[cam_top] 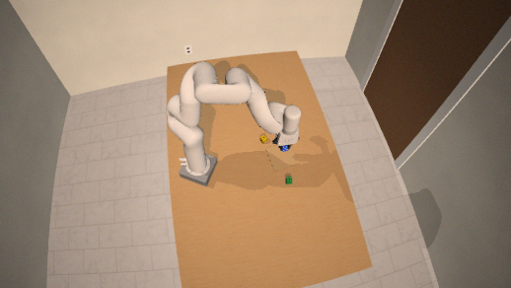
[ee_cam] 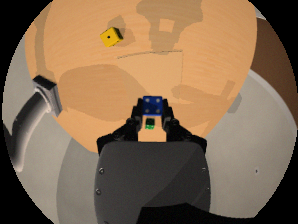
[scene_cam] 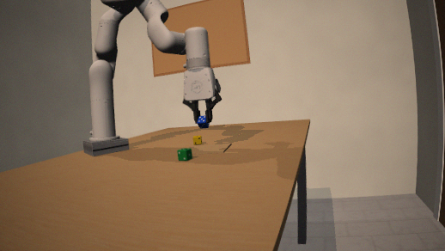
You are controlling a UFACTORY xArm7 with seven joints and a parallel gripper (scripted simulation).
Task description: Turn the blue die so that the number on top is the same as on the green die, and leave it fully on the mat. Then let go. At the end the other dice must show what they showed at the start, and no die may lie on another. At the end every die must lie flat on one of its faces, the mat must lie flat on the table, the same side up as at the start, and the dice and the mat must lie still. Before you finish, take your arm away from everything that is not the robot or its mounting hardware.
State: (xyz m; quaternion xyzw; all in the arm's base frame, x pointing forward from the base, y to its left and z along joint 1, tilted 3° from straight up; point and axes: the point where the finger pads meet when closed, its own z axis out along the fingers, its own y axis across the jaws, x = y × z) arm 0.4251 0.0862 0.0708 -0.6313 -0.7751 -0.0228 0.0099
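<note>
Now: hand 20 mm above the blue die. Also, from my hand: green die (30 mm ahead, 150 mm to the right, 90 mm below); then yellow die (100 mm behind, 90 mm to the left, 90 mm below).
</note>
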